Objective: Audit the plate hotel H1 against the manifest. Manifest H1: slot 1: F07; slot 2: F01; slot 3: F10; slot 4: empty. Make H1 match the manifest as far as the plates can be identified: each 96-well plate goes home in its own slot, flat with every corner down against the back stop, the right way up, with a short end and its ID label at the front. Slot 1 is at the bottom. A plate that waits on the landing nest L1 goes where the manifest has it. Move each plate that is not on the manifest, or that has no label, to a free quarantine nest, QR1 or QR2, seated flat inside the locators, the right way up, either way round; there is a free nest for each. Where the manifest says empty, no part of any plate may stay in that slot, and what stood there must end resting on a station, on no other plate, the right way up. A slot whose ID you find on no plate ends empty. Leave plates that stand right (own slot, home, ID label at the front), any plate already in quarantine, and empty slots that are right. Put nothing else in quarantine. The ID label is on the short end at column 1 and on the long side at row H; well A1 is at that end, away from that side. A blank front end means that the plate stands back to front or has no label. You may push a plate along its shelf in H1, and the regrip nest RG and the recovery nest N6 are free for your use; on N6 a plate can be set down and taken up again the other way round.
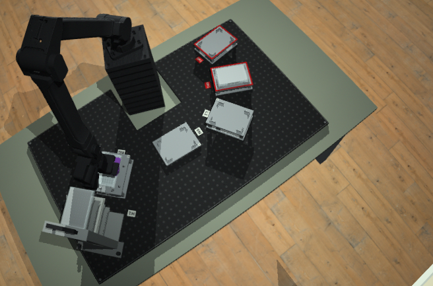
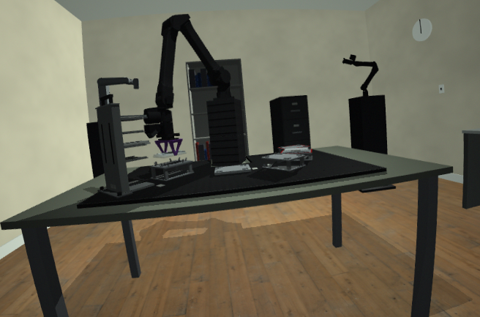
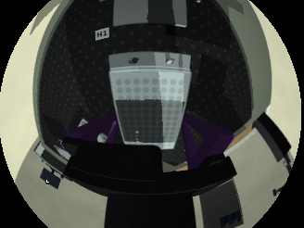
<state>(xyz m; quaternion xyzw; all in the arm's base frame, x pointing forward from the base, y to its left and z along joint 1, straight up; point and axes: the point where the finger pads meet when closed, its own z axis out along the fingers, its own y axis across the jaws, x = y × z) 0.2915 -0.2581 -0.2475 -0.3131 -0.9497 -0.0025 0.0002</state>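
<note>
My gripper is now 50 mm above the regrip nest RG. The rest, counted from my hand: plate hotel H1: 210 mm ahead, 160 mm to the right, 60 mm above; recovery nest N6: 280 mm to the left, 100 mm below, 10 mm behind; grey 96-well plate: 180 mm above, 150 mm ahead, 110 mm to the right.
</note>
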